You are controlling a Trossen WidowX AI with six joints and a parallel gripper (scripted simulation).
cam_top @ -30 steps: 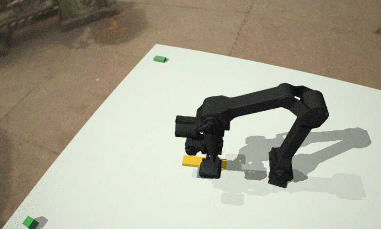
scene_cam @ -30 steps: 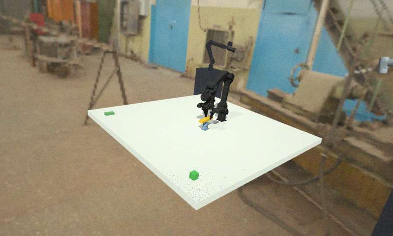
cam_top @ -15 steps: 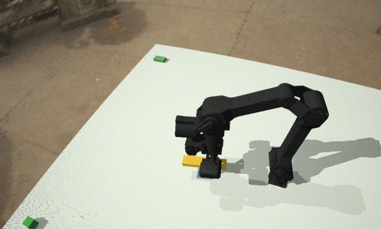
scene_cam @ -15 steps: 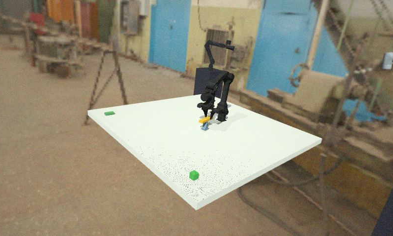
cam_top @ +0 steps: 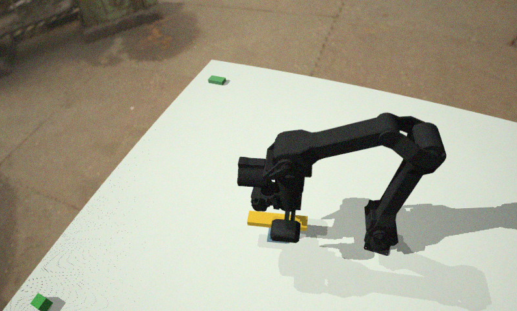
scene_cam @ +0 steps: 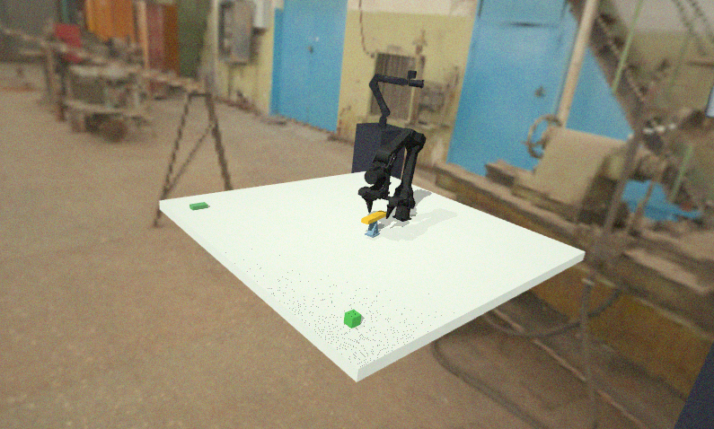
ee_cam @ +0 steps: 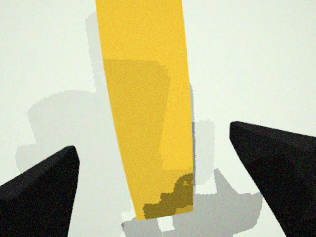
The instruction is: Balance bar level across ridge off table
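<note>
Right now the yellow bar is 3 cm ahead of my gripper tip and 1 cm to the left of it. From my gripper tip the other things lie so: green cube (51 cm ahead, 44 cm to the left, 6 cm below); then flat green block (51 cm ahead, 56 cm to the right, 7 cm below).
</note>
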